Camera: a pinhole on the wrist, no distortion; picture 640 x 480 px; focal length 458.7 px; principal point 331.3 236.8 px. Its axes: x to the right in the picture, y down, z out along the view. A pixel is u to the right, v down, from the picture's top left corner.
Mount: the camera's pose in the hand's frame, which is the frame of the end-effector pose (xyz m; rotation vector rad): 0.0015 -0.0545 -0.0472 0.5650 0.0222 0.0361
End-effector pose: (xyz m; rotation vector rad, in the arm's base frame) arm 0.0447 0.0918 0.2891 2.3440 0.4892 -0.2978
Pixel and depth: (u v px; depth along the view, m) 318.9 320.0 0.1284
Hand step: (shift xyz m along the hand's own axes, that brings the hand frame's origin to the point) 0.0014 -0.1037 0.0737
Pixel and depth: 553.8 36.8 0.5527
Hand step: 0.2932 -0.5427 0.2874
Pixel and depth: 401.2 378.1 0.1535
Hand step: 0.0283 -0.0958 0.1075
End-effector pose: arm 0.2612 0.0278 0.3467 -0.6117 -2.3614 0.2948
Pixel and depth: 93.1 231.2 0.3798
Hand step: -0.1837 -0.2695 0.2732
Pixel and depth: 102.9 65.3 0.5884
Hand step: -0.2668 -0.5667 0.3350
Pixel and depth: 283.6 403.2 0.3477
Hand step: -0.0274 -0.1355 0.3144
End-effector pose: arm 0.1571 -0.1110 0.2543 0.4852 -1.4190 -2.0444
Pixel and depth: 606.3 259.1 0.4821
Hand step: 0.3045 -0.2809 0.3692
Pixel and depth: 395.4 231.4 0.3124
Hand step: 0.0549 -0.2229 0.2141
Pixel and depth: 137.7 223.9 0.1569
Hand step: -0.0597 -0.1448 0.0837
